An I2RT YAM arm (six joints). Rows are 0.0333 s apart.
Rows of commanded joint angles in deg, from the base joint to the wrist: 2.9 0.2 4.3 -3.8 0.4 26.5; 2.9 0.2 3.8 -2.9 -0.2 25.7; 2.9 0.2 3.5 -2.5 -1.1 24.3; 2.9 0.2 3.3 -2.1 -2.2 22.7; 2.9 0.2 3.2 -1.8 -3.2 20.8; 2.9 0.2 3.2 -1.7 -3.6 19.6; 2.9 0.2 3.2 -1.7 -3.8 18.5; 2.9 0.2 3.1 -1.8 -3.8 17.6; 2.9 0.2 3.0 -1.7 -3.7 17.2
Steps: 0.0 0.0 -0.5 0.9 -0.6 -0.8; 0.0 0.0 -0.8 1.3 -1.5 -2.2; 0.0 0.0 -1.0 1.7 -2.6 -3.8; 0.0 0.0 -1.1 2.0 -3.6 -5.7; 0.0 0.0 -1.1 2.1 -4.0 -6.9; 0.0 0.0 -1.1 2.1 -4.2 -8.0; 0.0 0.0 -1.2 2.0 -4.2 -8.9; 0.0 0.0 -1.3 2.1 -4.1 -9.3
